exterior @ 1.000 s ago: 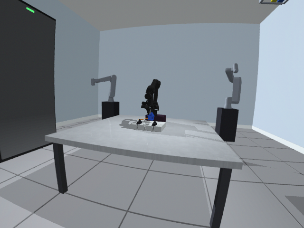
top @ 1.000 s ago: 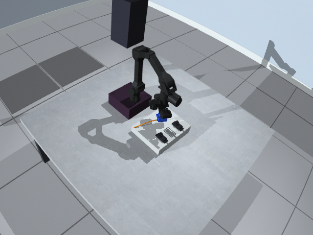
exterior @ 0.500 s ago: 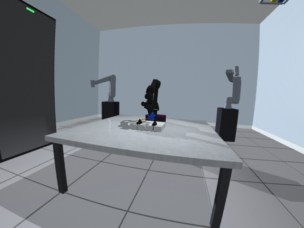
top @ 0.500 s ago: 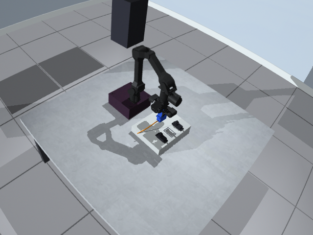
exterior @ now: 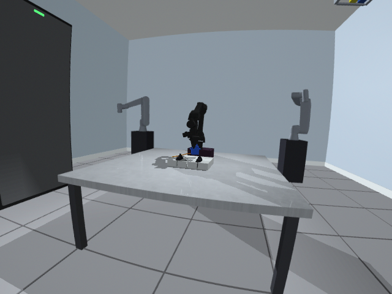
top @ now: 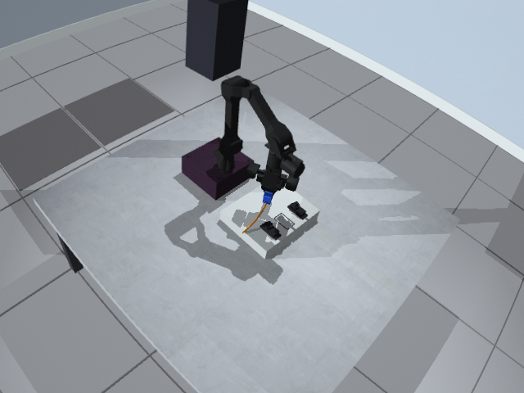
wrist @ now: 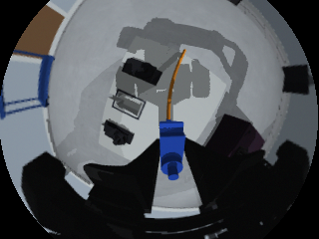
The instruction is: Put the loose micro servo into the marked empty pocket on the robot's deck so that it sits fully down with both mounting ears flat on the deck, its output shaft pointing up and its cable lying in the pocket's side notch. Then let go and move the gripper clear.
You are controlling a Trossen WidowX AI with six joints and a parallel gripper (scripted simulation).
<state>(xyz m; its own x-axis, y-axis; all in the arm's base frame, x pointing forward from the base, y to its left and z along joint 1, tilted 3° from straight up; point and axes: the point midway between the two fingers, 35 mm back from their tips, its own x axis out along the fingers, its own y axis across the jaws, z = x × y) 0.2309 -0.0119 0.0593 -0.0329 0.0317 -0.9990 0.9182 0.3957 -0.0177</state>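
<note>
Right now the white deck is 100 mm below my gripper tip and 10 mm behind it.
</note>
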